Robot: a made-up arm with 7 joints.
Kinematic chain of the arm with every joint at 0, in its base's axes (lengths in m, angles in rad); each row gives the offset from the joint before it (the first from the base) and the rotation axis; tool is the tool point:
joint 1: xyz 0.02 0 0.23 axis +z
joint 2: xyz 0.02 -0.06 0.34 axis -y
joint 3: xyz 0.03 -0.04 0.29 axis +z
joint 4: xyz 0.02 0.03 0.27 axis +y
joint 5: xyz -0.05 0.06 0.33 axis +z
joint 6: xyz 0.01 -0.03 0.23 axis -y
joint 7: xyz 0 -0.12 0.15 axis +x
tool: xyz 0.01 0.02 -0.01
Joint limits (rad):
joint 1: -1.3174..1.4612
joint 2: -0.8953..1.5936
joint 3: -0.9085..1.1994
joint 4: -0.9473..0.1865
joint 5: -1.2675..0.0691
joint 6: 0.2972..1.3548
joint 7: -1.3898..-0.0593
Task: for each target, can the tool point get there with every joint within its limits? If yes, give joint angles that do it. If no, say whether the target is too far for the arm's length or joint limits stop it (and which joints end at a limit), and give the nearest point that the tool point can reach.
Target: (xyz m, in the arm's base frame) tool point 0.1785 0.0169 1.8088
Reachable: yes | joints 0.4472 -0.2011 -0.1187 0.0123 -0.7933 0.5433 -0.5181
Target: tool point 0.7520 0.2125 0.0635
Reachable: no: joint limits stop it (at a limit: joint 1, joint 2, joint 4, joint 6, joint 7) | nearest point 0.2578 0.7694 0.2589 | short by 0.770 m
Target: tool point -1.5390 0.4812 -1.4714
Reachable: no: too far | nearest point -0.8241 0.2605 -0.0337 | short by 1.621 m
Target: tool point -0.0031 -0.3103 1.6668
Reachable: yes | joints -0.5606 -0.5501 0.3481 -0.6382 -0.7355 0.4498 -1.0152
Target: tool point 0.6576 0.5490 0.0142
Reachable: no: joint limits stop it (at a limit: joint 1, joint 2, joint 4, joint 7) | nearest point 0.2526 0.7825 0.2318 | short by 0.516 m
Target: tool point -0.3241 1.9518 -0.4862
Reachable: no: too far | nearest point -0.2595 1.0741 0.1735 | short by 1.100 m
